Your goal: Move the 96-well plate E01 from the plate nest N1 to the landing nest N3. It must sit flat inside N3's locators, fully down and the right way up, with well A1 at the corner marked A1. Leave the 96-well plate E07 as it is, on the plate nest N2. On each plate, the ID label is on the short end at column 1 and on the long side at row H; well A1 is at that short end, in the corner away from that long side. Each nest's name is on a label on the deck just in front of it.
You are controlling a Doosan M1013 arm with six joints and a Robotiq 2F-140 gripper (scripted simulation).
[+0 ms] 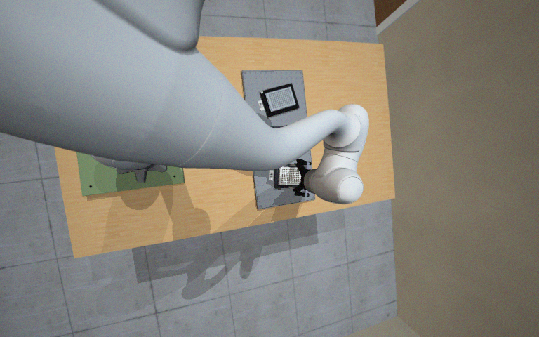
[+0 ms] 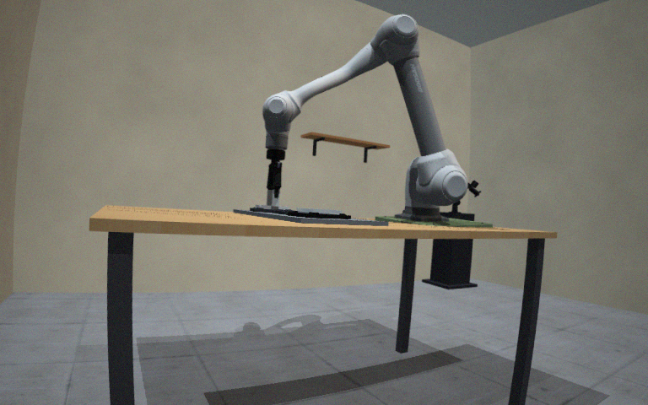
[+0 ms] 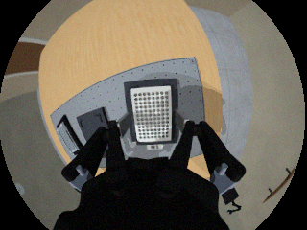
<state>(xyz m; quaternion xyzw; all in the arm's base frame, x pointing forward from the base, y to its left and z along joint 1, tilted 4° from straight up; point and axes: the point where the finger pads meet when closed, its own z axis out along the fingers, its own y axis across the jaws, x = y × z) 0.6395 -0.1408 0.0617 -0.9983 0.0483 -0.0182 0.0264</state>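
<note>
Right now the 96-well plate is 30 mm below my hand. From my hand the other things lie so: label: 100 mm behind, 10 mm to the left, 50 mm below; nest: 40 mm behind, 180 mm to the left, 40 mm below.
</note>
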